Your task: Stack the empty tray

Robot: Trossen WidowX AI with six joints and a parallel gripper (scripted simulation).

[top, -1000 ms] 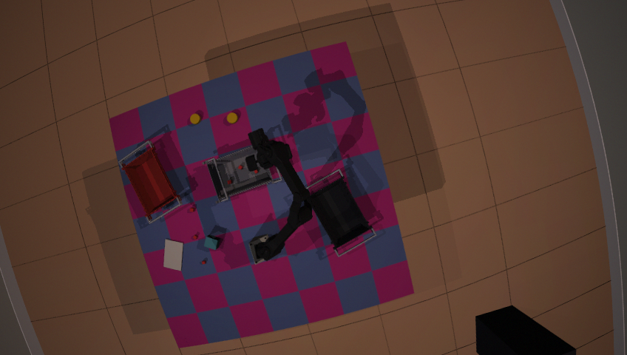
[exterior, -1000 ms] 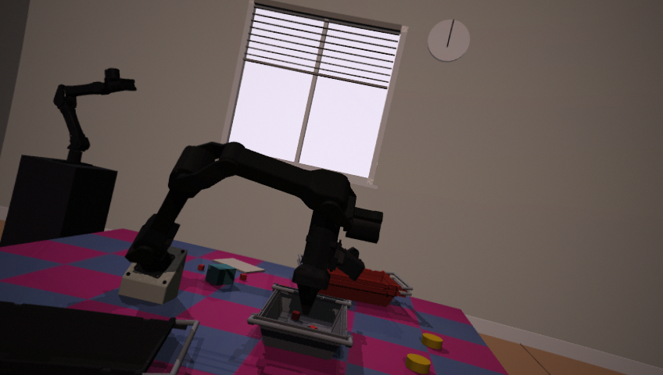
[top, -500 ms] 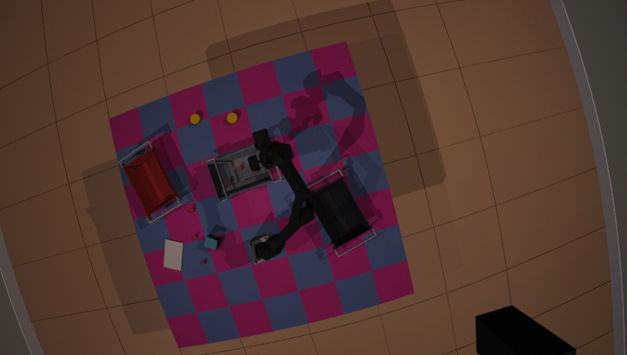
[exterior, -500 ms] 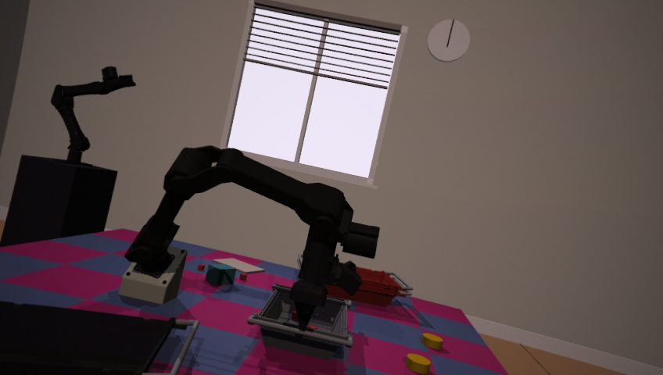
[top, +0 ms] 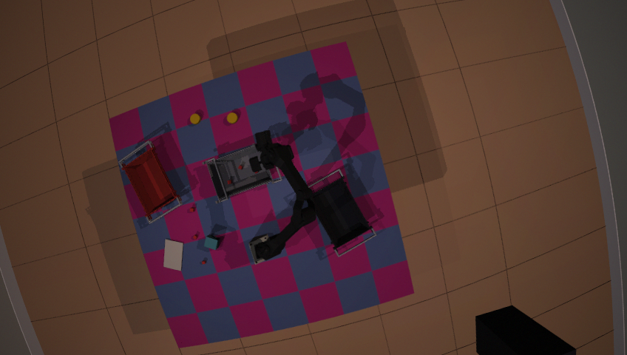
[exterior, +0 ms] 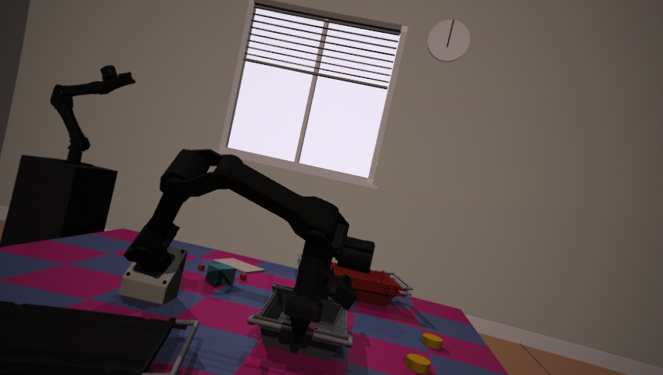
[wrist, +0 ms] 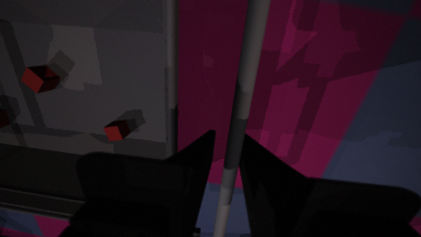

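Right now the dark tray is 29 cm behind my gripper tip and 25 cm to the right of it. From my gripper tip the other things lie so: teal cube (37 cm to the left, 34 cm behind, 2 cm below); then white plate (61 cm to the left, 38 cm behind, 4 cm below).
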